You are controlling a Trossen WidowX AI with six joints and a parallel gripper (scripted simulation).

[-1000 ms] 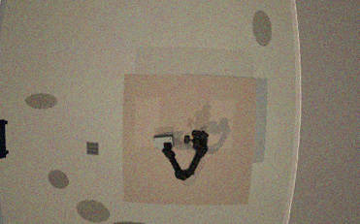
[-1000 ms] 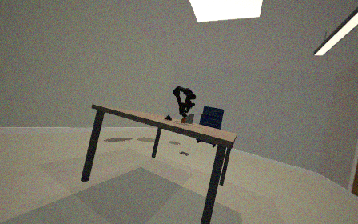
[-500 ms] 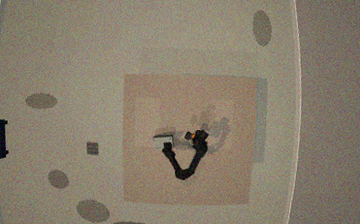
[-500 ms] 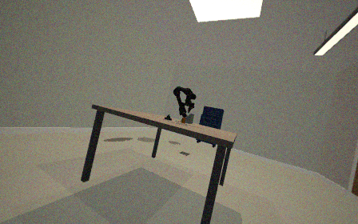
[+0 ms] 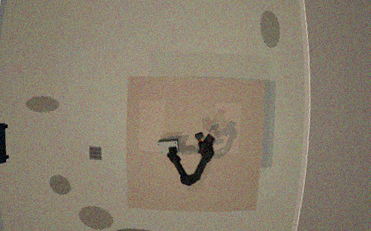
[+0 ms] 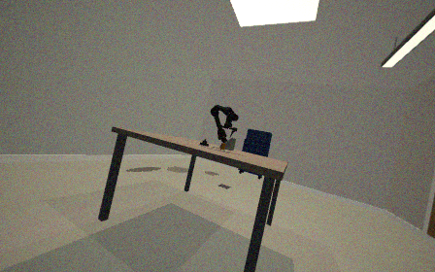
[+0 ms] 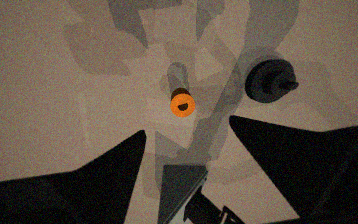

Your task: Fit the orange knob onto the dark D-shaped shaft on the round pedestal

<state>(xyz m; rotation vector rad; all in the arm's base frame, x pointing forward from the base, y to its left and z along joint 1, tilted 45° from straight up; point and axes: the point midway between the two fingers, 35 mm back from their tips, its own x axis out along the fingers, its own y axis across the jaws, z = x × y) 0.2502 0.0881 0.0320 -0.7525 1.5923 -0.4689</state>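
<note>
My gripper tip is now 10 cm above the orange knob. From my gripper tip the other things lie so: pedestal: 4 cm ahead, 18 cm to the right, 9 cm below.
</note>
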